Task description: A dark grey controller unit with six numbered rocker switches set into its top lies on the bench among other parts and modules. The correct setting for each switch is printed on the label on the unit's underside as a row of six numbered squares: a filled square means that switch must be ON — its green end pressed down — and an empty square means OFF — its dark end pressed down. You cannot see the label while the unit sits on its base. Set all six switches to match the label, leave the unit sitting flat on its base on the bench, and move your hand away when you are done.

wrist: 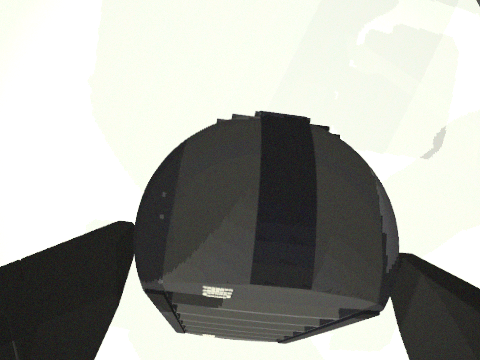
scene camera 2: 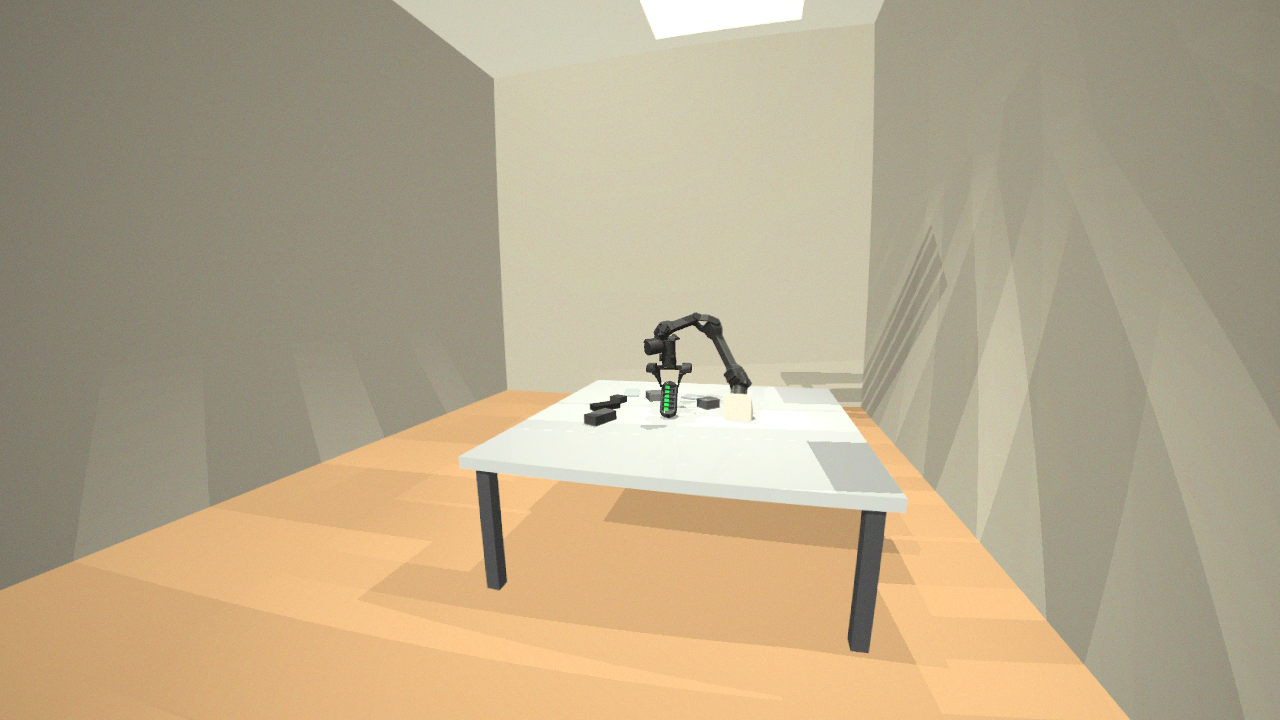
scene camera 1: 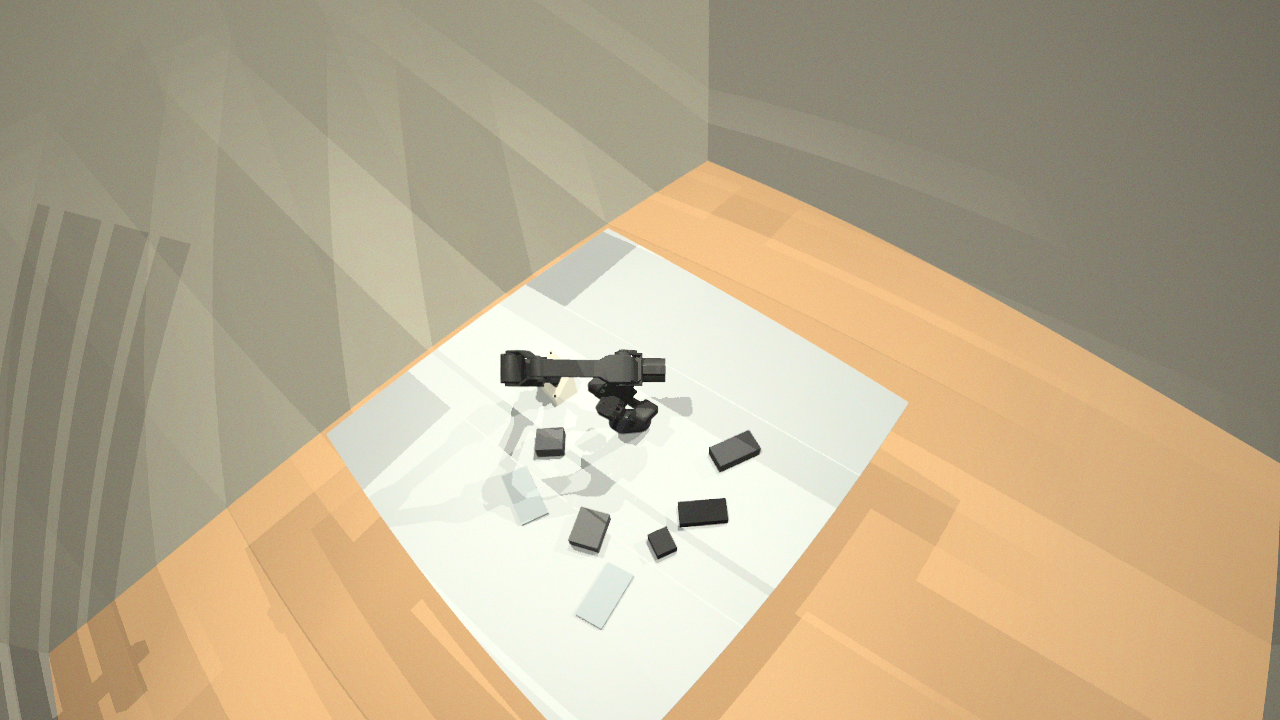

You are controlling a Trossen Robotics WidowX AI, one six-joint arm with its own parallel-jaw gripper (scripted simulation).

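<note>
The gripper [scene camera 1: 622,419] is visible in the scene, and it appears in the wrist view [wrist: 267,255] too. The scene also has a pale plate [scene camera 1: 528,504] and another pale plate [scene camera 1: 603,597].
</note>
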